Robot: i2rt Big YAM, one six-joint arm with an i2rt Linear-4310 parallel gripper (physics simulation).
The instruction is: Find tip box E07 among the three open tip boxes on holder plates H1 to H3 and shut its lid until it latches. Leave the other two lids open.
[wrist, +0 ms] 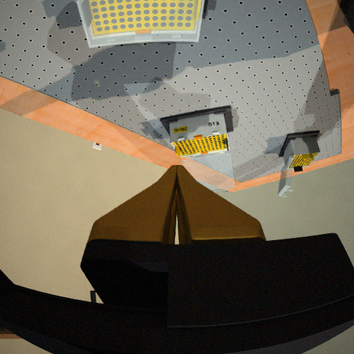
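My gripper (pixel 176 174) is shut and empty, its two brown fingertips together in the middle of the wrist view. A grey tip box (pixel 196 127) with an upside-down label that reads E10 stands on a dark holder plate beyond the fingertips; its yellow tip rack shows and its clear lid hangs open towards me. Another tip box (pixel 304 148) stands at the right with its lid open; its label cannot be read. A nearer tip box (pixel 142 17) with yellow tips is cut off by the top edge, and no label shows on it. The label E07 does not show.
The boxes stand on a grey perforated board (pixel 270 65) with an orange wooden border (pixel 65 117). A small white piece (pixel 97 146) shows near the border at the left. Dark shadows fall across the board.
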